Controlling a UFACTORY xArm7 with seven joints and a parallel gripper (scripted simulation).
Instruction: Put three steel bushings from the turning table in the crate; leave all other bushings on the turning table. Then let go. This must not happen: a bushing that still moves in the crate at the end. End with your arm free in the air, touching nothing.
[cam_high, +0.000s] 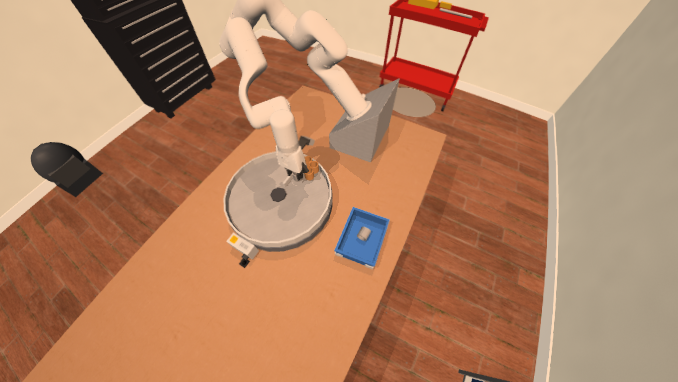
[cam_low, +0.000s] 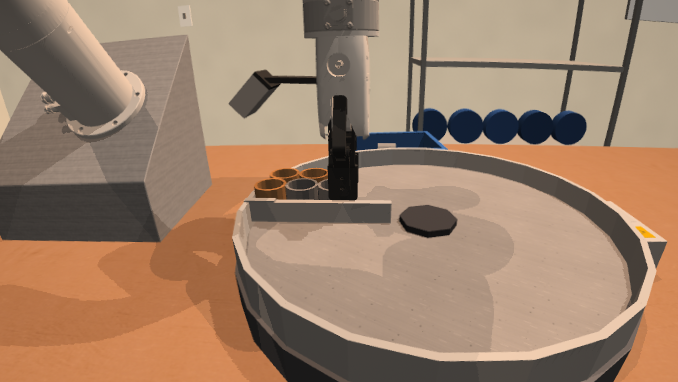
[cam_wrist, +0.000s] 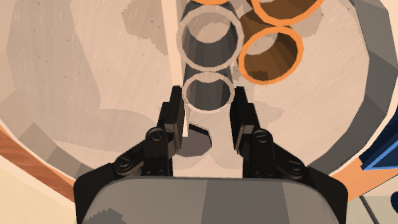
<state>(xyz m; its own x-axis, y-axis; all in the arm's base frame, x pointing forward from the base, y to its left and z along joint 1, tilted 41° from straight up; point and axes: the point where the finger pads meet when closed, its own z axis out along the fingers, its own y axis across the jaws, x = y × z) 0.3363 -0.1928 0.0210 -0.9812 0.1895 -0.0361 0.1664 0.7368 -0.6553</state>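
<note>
The blue crate lies 140 mm ahead of my hand, 320 mm to the left of it and 80 mm below it. From my hand the other things lie so: round grey turning table: 90 mm ahead, 40 mm to the right, 50 mm below.
</note>
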